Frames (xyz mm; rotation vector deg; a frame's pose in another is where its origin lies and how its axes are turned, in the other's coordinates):
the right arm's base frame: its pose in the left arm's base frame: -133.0 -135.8 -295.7 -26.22 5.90 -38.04
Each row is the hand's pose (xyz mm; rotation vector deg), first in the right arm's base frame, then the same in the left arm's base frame.
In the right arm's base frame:
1: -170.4 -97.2 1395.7 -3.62 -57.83 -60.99
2: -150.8 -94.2 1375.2 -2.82 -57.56 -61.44
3: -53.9 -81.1 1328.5 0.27 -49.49 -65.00
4: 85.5 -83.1 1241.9 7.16 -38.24 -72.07
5: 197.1 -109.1 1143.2 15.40 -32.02 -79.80
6: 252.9 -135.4 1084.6 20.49 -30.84 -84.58
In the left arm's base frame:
1: 6.5 427.3 988.8 -49.64 -65.96 -79.20
2: 18.8 409.6 970.1 -48.76 -66.07 -79.73
3: 91.5 341.4 927.5 -43.50 -60.10 -86.11
4: 179.6 221.6 858.0 -33.18 -53.23 -96.66
5: 229.2 97.8 786.8 -22.51 -52.09 -105.67
6: 244.3 23.2 748.8 -16.56 -54.10 -110.19

